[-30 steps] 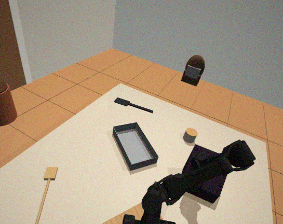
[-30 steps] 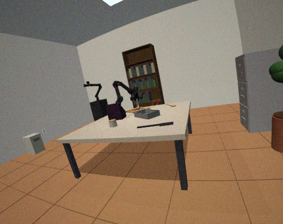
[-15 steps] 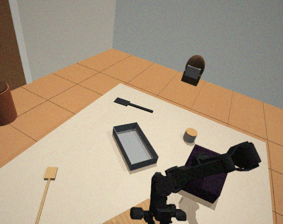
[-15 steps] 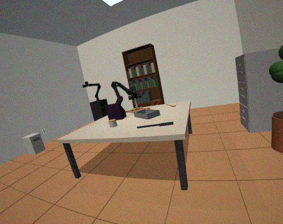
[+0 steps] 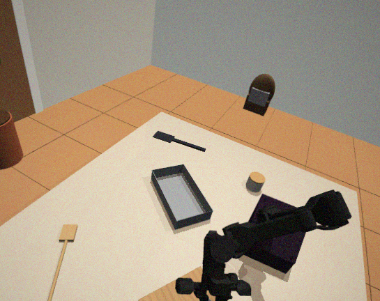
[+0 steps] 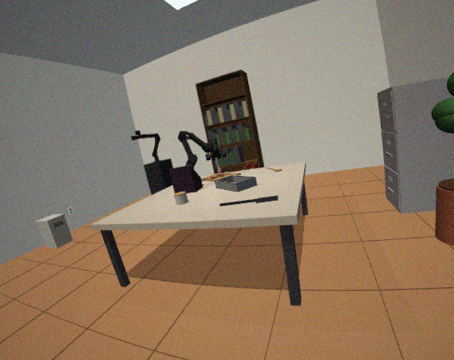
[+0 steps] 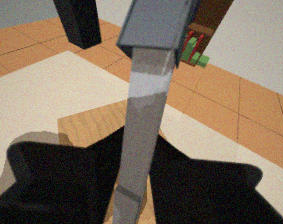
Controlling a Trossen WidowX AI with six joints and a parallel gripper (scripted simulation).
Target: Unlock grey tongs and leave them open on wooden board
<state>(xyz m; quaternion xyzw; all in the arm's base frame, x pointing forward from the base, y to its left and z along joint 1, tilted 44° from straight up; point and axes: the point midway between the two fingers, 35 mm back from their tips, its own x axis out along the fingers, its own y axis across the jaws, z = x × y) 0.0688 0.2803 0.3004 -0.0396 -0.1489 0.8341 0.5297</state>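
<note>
Now: the wooden board 16 cm below my gripper tip and 2 cm to the right of it. Also, from my gripper tip: black spatula 84 cm to the right, 55 cm ahead, 17 cm below; then grey roasting tin 46 cm to the right, 32 cm ahead, 14 cm below; then small cork-lidded jar 75 cm to the right, 14 cm below, 4 cm ahead.
</note>
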